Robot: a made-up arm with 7 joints. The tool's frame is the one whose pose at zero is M. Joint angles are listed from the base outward.
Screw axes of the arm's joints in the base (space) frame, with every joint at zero. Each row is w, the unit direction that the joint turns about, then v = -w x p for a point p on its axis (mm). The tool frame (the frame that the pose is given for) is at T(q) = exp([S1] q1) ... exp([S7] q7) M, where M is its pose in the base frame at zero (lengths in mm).
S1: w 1 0 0 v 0 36.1 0
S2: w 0 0 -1 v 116.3 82.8 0
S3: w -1 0 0 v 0 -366.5 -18.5
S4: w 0 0 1 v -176.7 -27.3 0
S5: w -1 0 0 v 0 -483.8 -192.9
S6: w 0 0 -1 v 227.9 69.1 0
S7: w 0 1 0 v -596.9 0 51.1
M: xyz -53.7 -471.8 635.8 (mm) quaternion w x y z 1 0 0 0
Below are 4 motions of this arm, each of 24 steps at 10 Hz.
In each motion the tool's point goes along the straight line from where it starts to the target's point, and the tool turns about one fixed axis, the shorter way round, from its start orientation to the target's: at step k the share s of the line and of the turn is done. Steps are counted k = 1, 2, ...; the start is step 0. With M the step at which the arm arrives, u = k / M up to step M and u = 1 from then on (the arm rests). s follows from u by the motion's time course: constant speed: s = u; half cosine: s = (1 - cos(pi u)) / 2; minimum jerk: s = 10 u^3 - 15 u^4 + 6 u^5.
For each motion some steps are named. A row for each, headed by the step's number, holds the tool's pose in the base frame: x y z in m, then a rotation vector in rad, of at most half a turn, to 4 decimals.
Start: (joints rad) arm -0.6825 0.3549 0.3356 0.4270 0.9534 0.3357 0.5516
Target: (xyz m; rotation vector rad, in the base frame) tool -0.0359 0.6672 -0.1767 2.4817 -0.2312 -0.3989
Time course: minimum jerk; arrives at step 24
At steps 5, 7, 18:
5: -0.0571 0.5074 0.6077 -1.9642 0.1896 -0.5997
7: -0.0551 0.5224 0.5341 -2.1417 0.2059 -0.5354
18: -0.0382 0.6495 -0.0899 2.6843 -0.2511 -0.2949

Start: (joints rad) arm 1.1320 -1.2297 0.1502 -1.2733 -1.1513 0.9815 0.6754
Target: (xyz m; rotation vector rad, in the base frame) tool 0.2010 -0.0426 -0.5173 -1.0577 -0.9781 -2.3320
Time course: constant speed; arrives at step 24
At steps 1, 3, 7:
1: -0.0947 -0.5557 -0.1773 2.3514 1.2989 0.2832
3: -0.0690 -0.5111 -0.2069 2.3642 1.3472 0.5153
7: -0.0176 -0.4218 -0.2660 2.3410 1.4204 0.9941

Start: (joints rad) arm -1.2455 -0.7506 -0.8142 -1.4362 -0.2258 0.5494 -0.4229
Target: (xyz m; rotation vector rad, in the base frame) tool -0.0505 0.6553 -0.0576 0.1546 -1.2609 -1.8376
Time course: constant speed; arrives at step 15
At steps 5, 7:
5: -0.0904 0.4377 0.3148 -0.5940 -0.6753 -1.5698
7: -0.0824 0.4812 0.2403 -0.4562 -0.7959 -1.6393

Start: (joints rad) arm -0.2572 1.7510 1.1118 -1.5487 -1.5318 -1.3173 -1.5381
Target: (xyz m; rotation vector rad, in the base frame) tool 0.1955 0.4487 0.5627 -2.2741 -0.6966 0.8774
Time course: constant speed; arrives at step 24
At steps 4, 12, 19, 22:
4: 0.0138 0.2100 0.6847 -2.0767 -1.3419 0.8541
12: 0.0865 0.3055 0.6359 -2.1710 -1.0876 0.8693
19: 0.1501 0.3890 0.5932 -2.2368 -0.8606 0.8761
22: 0.1773 0.4248 0.5749 -2.2601 -0.7624 0.8773

